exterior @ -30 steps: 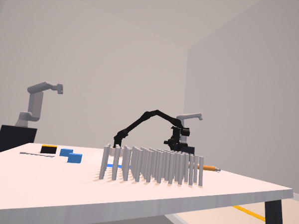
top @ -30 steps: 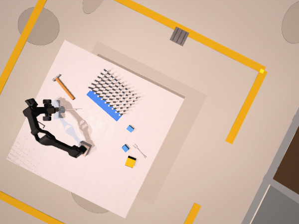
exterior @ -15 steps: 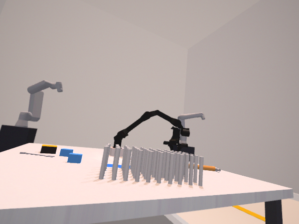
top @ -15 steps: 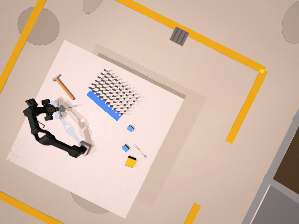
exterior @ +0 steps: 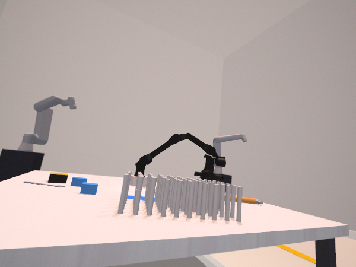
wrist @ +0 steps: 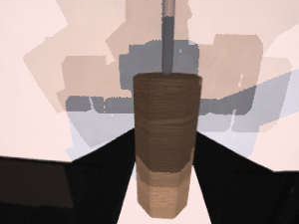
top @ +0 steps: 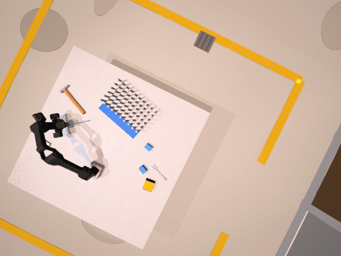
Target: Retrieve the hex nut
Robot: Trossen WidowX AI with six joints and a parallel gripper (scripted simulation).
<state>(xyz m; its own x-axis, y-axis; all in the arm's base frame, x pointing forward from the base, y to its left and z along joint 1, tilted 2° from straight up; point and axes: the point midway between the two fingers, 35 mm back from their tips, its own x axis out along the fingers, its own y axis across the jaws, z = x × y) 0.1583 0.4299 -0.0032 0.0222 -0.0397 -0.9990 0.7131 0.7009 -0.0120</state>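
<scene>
Right now my gripper tip is 80 mm to the left of the screwdriver, 70 mm short of it and 10 mm below it. Round my gripper tip: blue taped strip 350 mm to the right, 290 mm ahead, 30 mm below; then black hex key 210 mm behind, 40 mm to the left, 30 mm below; then grey wrench 890 mm to the right, 110 mm ahead, 30 mm below.
</scene>
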